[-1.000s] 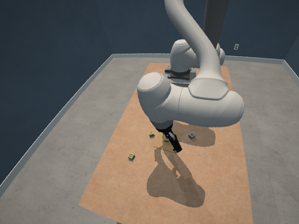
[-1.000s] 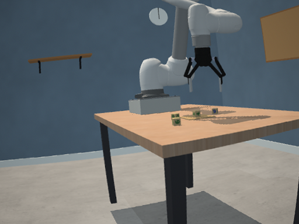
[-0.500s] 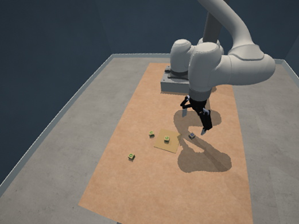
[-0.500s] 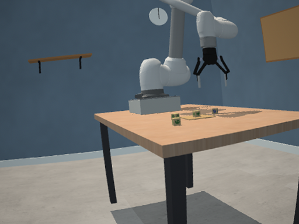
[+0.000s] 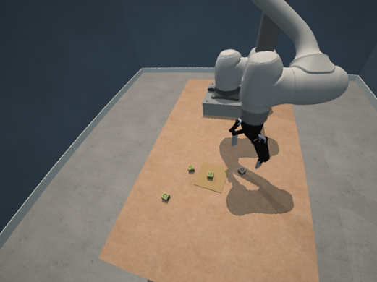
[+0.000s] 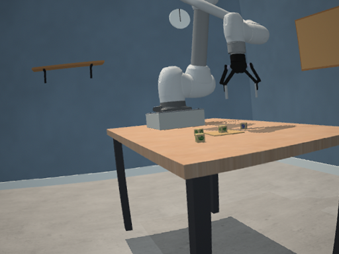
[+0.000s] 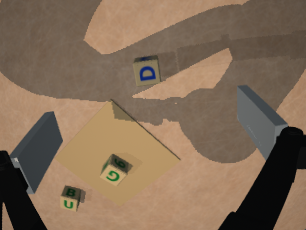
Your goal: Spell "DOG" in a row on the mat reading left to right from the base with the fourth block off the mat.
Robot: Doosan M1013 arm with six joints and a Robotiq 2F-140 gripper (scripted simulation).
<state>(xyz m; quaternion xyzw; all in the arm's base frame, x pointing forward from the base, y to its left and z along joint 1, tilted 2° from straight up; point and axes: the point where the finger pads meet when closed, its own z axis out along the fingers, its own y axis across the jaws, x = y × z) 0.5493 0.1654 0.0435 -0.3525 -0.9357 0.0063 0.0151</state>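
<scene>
Now: the D block 140 mm below my hand. From my hand the other things lie so: G block: 60 mm ahead, 140 mm to the right, 140 mm below; then tan mat: 50 mm ahead, 140 mm to the right, 150 mm below.
</scene>
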